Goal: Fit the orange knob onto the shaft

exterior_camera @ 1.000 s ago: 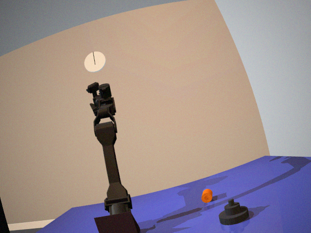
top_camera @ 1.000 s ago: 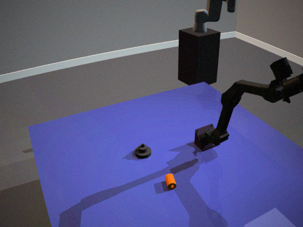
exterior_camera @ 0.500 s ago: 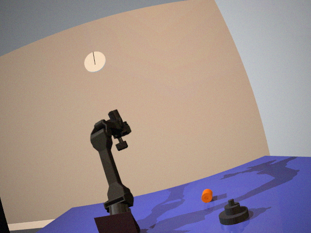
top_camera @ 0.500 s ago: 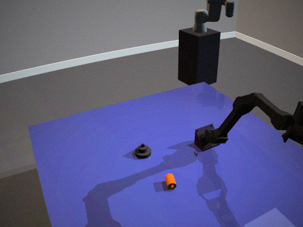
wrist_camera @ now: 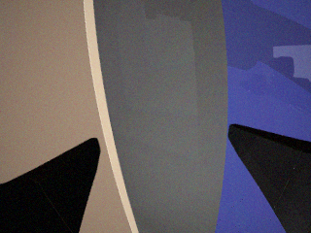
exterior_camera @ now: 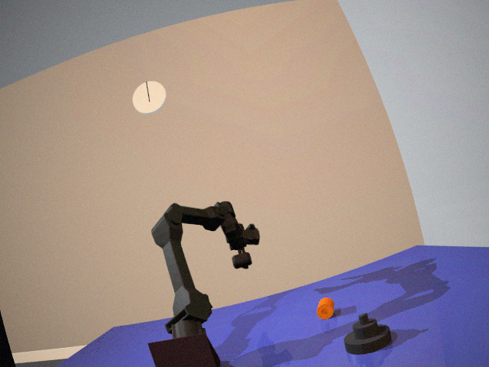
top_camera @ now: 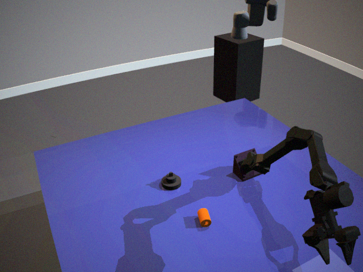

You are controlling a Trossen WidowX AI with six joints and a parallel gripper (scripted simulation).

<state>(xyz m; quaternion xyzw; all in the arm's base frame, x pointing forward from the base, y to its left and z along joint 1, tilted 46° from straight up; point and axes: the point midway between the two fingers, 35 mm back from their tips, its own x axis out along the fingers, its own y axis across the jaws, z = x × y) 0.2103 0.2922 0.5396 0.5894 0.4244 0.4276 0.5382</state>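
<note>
Now: the orange knob 500 mm to the right of my gripper tip, 140 mm below it and 90 mm ahead of it. From my gripper tip the other things lie so: dark round pedestal 760 mm to the right, 130 mm below, 70 mm ahead.
</note>
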